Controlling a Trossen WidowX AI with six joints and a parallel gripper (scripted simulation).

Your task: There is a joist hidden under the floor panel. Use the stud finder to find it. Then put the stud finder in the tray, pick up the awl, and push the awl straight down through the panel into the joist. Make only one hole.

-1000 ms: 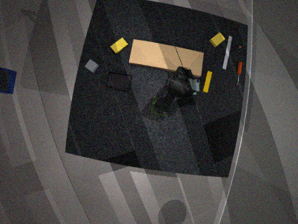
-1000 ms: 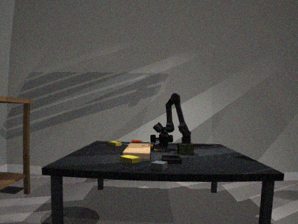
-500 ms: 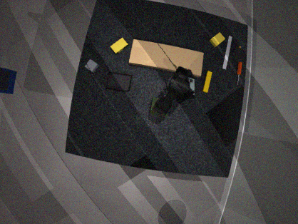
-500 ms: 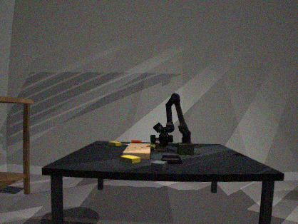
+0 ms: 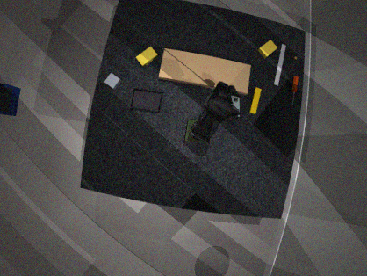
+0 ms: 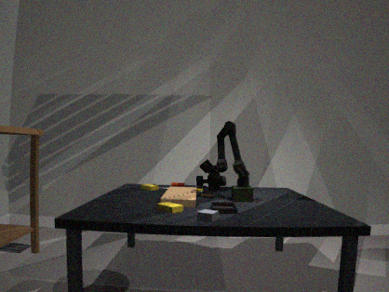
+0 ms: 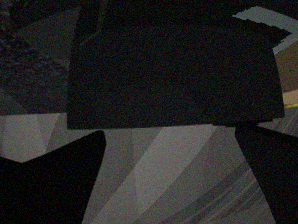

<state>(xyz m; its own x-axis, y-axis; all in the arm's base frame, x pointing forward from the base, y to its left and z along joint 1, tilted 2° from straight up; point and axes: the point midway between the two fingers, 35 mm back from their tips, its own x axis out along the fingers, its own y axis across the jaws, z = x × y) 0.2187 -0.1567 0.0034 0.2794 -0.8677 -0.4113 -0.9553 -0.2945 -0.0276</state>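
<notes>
Right now the dark grey stud finder is 4 cm to the left of my gripper tip and 2 cm below it. The rest, counted from my gripper tip: white bar (37 cm ahead, 20 cm to the right, 6 cm below); yellow bar (7 cm ahead, 9 cm to the right, 5 cm below); awl (4 cm behind, 11 cm to the left, 5 cm below).
</notes>
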